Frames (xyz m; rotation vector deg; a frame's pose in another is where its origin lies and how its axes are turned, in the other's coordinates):
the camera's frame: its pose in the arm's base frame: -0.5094 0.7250 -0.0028 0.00 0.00 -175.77
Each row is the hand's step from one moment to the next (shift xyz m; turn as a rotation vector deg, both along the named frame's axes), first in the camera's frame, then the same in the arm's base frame.
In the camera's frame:
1: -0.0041 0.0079 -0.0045 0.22 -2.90 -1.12
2: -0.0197 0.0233 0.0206 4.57 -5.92 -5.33
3: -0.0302 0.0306 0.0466 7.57 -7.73 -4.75
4: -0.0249 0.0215 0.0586 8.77 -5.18 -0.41
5: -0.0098 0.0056 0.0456 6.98 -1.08 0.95
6: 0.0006 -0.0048 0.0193 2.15 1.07 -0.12
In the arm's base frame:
1: 0.0047 -0.0076 -0.0045 -0.43 2.88 -1.12
2: 0.0214 -0.0218 0.0206 -4.99 5.57 -5.33
3: 0.0324 -0.0283 0.0466 -8.12 7.15 -4.75
4: 0.0264 -0.0196 0.0586 -9.13 4.52 -0.41
5: 0.0102 -0.0049 0.0456 -7.04 0.56 0.95
6: -0.0010 0.0047 0.0193 -2.07 -1.23 -0.12

